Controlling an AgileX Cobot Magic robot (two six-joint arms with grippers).
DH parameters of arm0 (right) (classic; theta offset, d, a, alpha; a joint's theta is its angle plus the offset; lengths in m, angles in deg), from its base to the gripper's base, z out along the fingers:
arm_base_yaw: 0 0.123 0 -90
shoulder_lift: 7.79 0 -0.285 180
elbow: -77.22 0 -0.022 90
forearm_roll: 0 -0.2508 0 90
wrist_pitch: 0 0 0.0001 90
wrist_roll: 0 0.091 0 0
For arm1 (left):
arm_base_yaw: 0 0.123 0 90
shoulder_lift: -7.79 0 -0.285 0
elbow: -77.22 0 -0.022 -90
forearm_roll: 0 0.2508 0 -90
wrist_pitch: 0 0 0.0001 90
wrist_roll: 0 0.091 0 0
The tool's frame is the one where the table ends.
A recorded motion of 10 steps. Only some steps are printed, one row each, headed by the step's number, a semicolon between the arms.
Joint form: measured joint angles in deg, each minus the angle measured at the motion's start. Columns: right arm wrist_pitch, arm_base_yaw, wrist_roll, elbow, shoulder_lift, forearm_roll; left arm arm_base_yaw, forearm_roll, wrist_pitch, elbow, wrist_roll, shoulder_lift.
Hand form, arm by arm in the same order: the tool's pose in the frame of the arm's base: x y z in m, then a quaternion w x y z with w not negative. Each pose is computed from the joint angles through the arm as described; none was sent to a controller.
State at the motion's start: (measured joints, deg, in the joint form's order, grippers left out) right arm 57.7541 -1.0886 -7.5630 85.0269 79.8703 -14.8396; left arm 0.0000 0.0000 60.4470 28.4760 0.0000 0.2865
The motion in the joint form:
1: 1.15 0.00 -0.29 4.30 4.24 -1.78; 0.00 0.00 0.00 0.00 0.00 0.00
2: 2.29 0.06 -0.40 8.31 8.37 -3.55; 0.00 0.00 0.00 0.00 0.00 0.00
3: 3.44 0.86 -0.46 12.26 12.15 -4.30; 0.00 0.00 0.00 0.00 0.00 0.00
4: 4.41 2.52 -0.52 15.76 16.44 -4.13; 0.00 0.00 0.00 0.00 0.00 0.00
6: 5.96 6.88 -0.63 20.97 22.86 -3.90; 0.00 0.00 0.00 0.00 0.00 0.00
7: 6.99 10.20 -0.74 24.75 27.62 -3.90; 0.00 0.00 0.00 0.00 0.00 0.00
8: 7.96 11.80 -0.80 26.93 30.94 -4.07; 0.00 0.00 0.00 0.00 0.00 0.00
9: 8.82 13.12 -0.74 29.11 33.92 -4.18; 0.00 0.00 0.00 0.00 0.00 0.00
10: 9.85 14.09 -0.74 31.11 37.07 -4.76; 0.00 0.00 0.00 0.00 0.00 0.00
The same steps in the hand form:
1: 0.3122 0.0164 0.4087 0.35899 -0.02847 0.92585 0.11450; -0.0050 0.0000 0.2769 0.52477 0.00000 0.85124 0.00000
2: 0.3312 0.0189 0.4062 0.34927 -0.02857 0.92746 0.13042; -0.0050 0.0000 0.2769 0.52477 0.00000 0.85124 0.00000
3: 0.3480 0.0248 0.4038 0.34062 -0.03643 0.92902 0.13993; -0.0050 0.0000 0.2769 0.52477 0.00000 0.85124 0.00000
4: 0.3668 0.0353 0.3942 0.32434 -0.05129 0.93349 0.14410; -0.0050 0.0000 0.2769 0.52477 0.00000 0.85124 0.00000
6: 0.3912 0.0660 0.3770 0.29624 -0.08937 0.93827 0.15462; -0.0050 0.0000 0.2769 0.52477 0.00000 0.85124 0.00000
7: 0.4066 0.0920 0.3618 0.27522 -0.11824 0.94010 0.16275; -0.0050 0.0000 0.2769 0.52477 0.00000 0.85124 0.00000
8: 0.4165 0.1062 0.3478 0.25544 -0.13216 0.94299 0.16748; -0.0050 0.0000 0.2769 0.52477 0.00000 0.85124 0.00000
9: 0.4249 0.1184 0.3357 0.23952 -0.14308 0.94494 0.17104; -0.0050 0.0000 0.2769 0.52477 0.00000 0.85124 0.00000
10: 0.4333 0.1290 0.3209 0.21947 -0.15080 0.94747 0.17721; -0.0050 0.0000 0.2769 0.52477 0.00000 0.85124 0.00000

